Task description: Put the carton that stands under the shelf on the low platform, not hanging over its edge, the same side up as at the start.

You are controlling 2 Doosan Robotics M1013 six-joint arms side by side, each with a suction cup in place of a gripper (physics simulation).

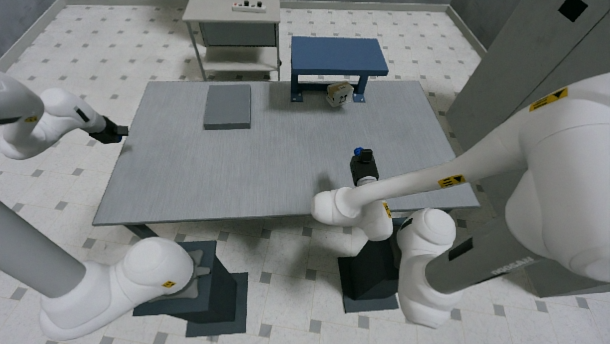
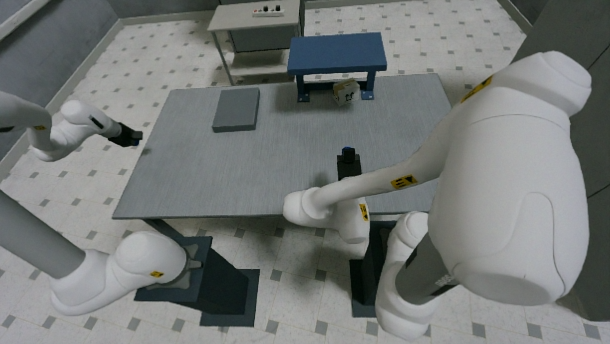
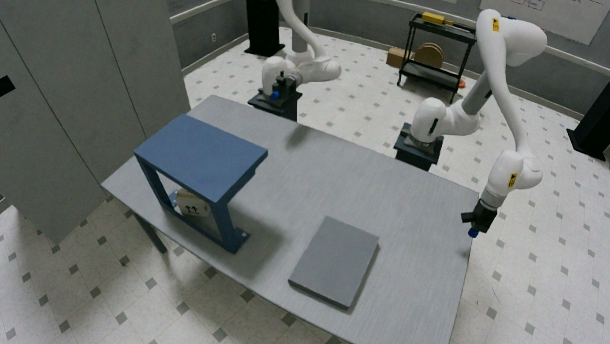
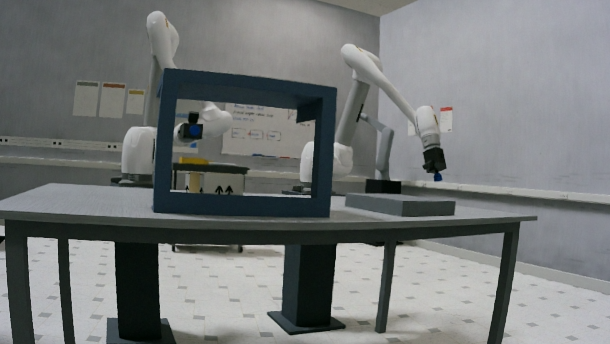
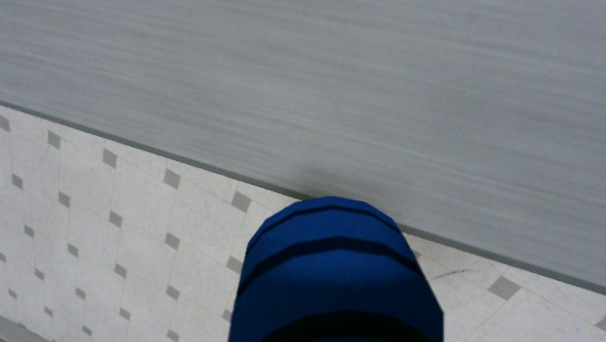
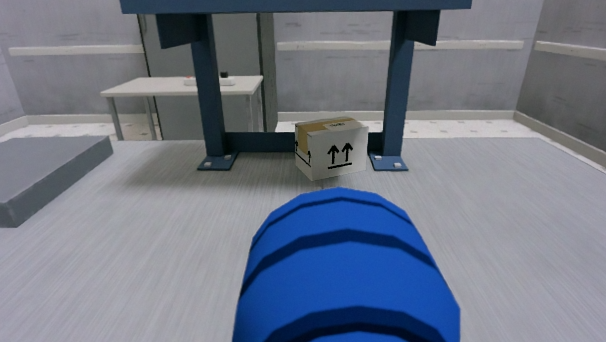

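Seen in the pictures: left hand, tool point: (image 2: 136, 142) (image 3: 472, 234) (image 4: 438, 180) (image 5: 326, 269); right hand, tool point: (image 1: 358, 150) (image 3: 274, 96) (image 4: 195, 130) (image 6: 335, 263); left arm's base, link origin: (image 1: 177, 275) (image 2: 174, 266) (image 3: 420, 141); right arm's base, link origin: (image 4: 136, 185).
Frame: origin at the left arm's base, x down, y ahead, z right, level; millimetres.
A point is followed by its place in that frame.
The white-and-tan carton (image 1: 340, 94) @(x -86, y 916, z 787 mm) (image 2: 346, 93) @(x -76, y 919, z 794 mm) (image 3: 194, 205) @(x -78, y 999, z 758 mm) (image 4: 232, 186) @(x -68, y 997, z 755 mm) (image 6: 340, 150) @(x -56, y 927, z 813 mm) stands upright under the blue shelf (image 1: 340, 55) @(x -343, y 897, z 740 mm) (image 2: 337, 52) @(x -343, y 900, z 738 mm) (image 3: 200, 155) @(x -343, y 935, z 694 mm) (image 4: 245, 206) @(x -24, y 1062, z 739 mm), turned at an angle, its printed arrows pointing up. The low grey platform (image 1: 227, 107) @(x -48, y 874, z 142 mm) (image 2: 236, 110) @(x -48, y 874, z 151 mm) (image 3: 335, 262) @(x -48, y 932, z 141 mm) (image 4: 427, 208) @(x -24, y 1071, z 157 mm) (image 6: 40, 165) @(x -48, y 895, z 220 mm) bears nothing. My right gripper (image 1: 358, 150) (image 3: 275, 95) (image 4: 194, 130) (image 6: 345, 260) is open and empty, in front of the shelf, its blue cup facing the carton from a distance. My left gripper (image 1: 120, 138) (image 3: 473, 233) (image 4: 437, 177) (image 5: 337, 265) is open and empty above a side edge of the table.
The shelf's legs (image 6: 206, 90) @(x -160, y 1032, z 529 mm) (image 6: 400, 90) @(x -158, y 1011, z 947 mm) stand on either side of the carton, and a low rear bar (image 6: 260, 142) @(x -25, y 1064, z 634 mm) runs behind it. The grey table (image 1: 280, 165) @(x 0, y 493, z 419 mm) (image 3: 400, 215) @(x 0, y 569, z -24 mm) carries shelf and platform. A side table (image 1: 230, 12) stands beyond it; a tall grey cabinet (image 3: 60, 100) stands near the shelf end.
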